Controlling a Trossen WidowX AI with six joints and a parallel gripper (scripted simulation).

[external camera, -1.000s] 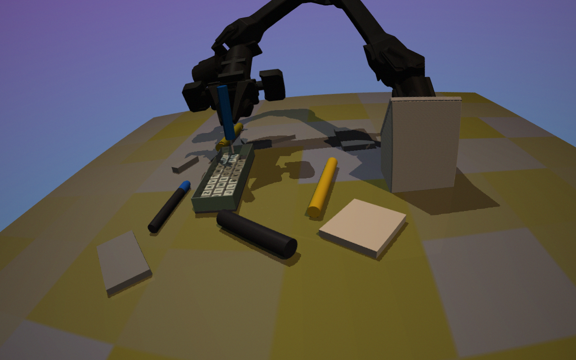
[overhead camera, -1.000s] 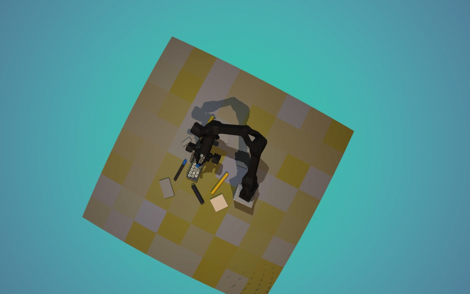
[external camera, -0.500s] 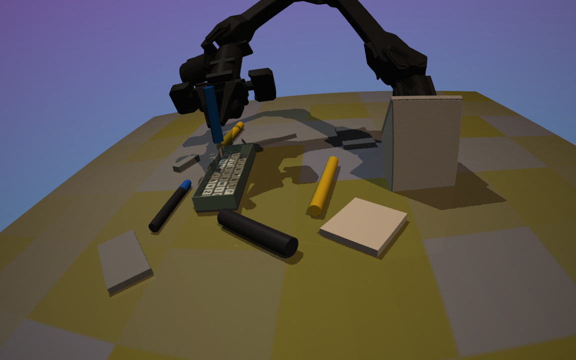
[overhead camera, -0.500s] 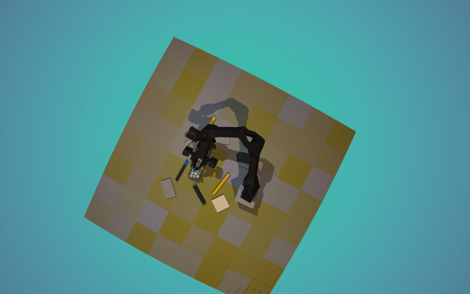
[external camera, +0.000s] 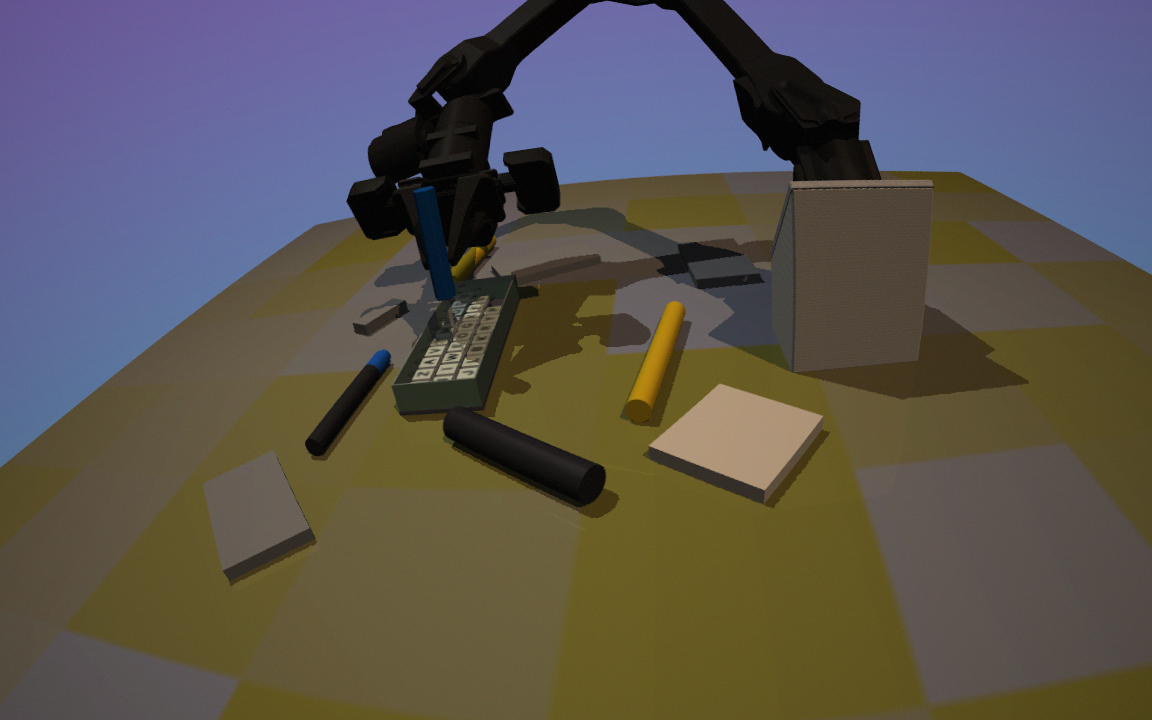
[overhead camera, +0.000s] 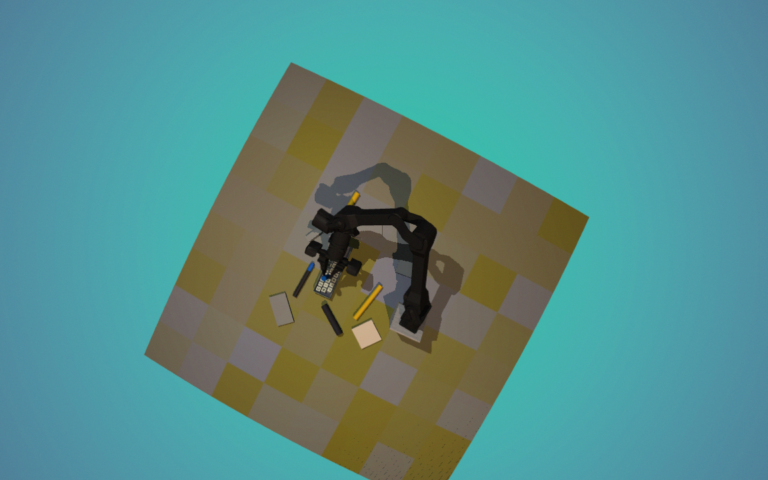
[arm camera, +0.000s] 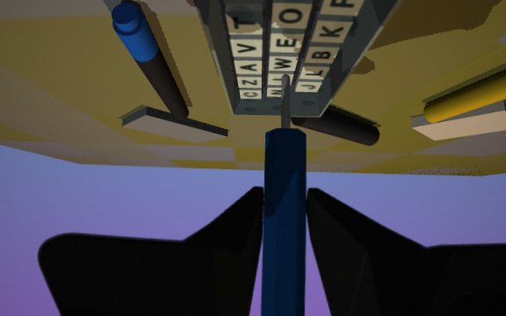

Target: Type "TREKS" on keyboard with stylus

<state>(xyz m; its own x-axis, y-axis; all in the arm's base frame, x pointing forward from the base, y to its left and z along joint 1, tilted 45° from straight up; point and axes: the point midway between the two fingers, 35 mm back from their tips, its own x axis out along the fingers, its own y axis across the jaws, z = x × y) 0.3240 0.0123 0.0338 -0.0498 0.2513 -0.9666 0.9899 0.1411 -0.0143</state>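
Now: the small grey block 13 cm ahead of my gripper tip, 10 cm to the right of it and 8 cm below it. From my gripper tip the other things lie so: grey stylus tip: 5 cm below; then black cylinder: 14 cm to the left, 9 cm behind, 8 cm below; then blue stylus: 1 cm below.
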